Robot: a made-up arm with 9 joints. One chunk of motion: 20 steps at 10 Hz.
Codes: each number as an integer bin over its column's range. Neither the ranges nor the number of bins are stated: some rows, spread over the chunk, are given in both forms.
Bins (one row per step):
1: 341 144 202 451 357 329 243 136 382
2: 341 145 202 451 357 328 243 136 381
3: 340 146 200 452 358 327 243 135 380
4: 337 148 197 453 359 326 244 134 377
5: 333 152 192 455 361 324 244 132 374
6: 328 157 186 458 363 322 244 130 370
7: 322 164 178 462 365 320 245 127 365
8: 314 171 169 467 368 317 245 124 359
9: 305 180 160 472 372 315 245 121 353
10: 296 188 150 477 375 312 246 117 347
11: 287 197 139 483 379 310 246 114 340
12: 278 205 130 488 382 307 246 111 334
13: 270 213 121 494 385 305 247 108 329
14: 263 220 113 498 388 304 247 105 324
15: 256 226 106 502 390 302 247 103 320
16: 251 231 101 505 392 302 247 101 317
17: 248 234 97 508 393 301 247 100 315
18: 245 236 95 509 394 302 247 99 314
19: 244 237 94 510 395 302 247 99 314
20: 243 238 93 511 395 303 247 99 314
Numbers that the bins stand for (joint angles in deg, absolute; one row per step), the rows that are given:
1: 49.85 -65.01 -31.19 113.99 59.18 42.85 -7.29 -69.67 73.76
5: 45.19 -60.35 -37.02 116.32 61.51 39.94 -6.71 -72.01 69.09
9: 28.86 -44.02 -55.68 126.23 67.93 34.69 -6.12 -78.42 56.85
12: 13.12 -29.44 -73.17 135.56 73.76 30.03 -5.54 -84.25 45.77
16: -2.62 -14.28 -90.08 145.47 79.59 27.11 -4.96 -90.08 35.86
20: -7.29 -10.20 -94.75 148.97 81.34 27.70 -4.96 -91.25 34.11
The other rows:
2: 49.85 -64.43 -31.19 113.99 59.18 42.27 -7.29 -69.67 73.17
3: 49.27 -63.84 -32.36 114.57 59.76 41.69 -7.29 -70.26 72.59
4: 47.52 -62.68 -34.11 115.15 60.35 41.11 -6.71 -70.84 70.84
6: 42.27 -57.43 -40.52 118.07 62.68 38.77 -6.71 -73.17 66.76
7: 38.77 -53.35 -45.19 120.40 63.84 37.61 -6.12 -74.92 63.84
8: 34.11 -49.27 -50.43 123.32 65.59 35.86 -6.12 -76.67 60.35
10: 23.61 -39.36 -61.51 129.15 69.67 32.94 -5.54 -80.75 53.35
11: 18.37 -34.11 -67.93 132.64 72.01 31.78 -5.54 -82.50 49.27
13: 8.45 -24.78 -78.42 139.06 75.51 28.86 -4.96 -86.00 42.85
14: 4.37 -20.70 -83.09 141.39 77.25 28.28 -4.96 -87.75 39.94
15: 0.29 -17.20 -87.17 143.72 78.42 27.11 -4.96 -88.92 37.61
17: -4.37 -12.54 -92.41 147.22 80.17 26.53 -4.96 -90.66 34.69
18: -6.12 -11.37 -93.58 147.80 80.75 27.11 -4.96 -91.25 34.11
19: -6.71 -10.79 -94.16 148.39 81.34 27.11 -4.96 -91.25 34.11

